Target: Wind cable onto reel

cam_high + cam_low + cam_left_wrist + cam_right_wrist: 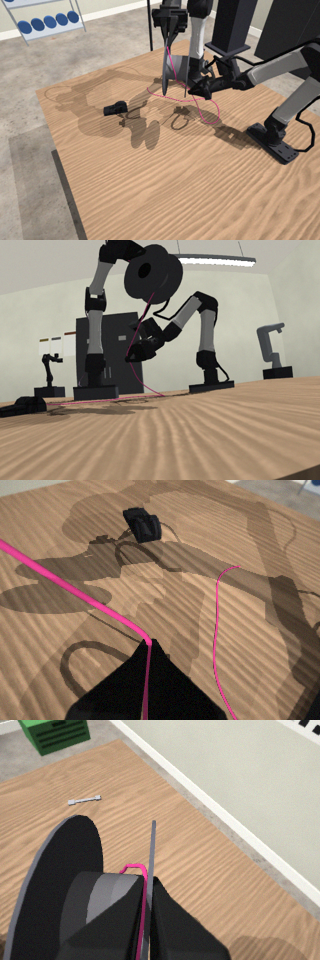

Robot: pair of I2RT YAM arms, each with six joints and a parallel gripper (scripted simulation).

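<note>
My left hand is 150 mm short of the dark grey reel, 100 mm to the right of it and 240 mm below it. Round my left hand: small grey tool: 270 mm ahead, 590 mm to the left, 140 mm below; then small black device: 300 mm ahead, 230 mm to the right, 120 mm below.
Right now my right hand is 70 mm above the dark grey reel, 20 mm to the right of it and 20 mm past it. Round my right hand: small grey tool: 510 mm to the left, 450 mm below, 100 mm ahead; then small black device: 430 mm below, 310 mm to the right, 120 mm ahead.
</note>
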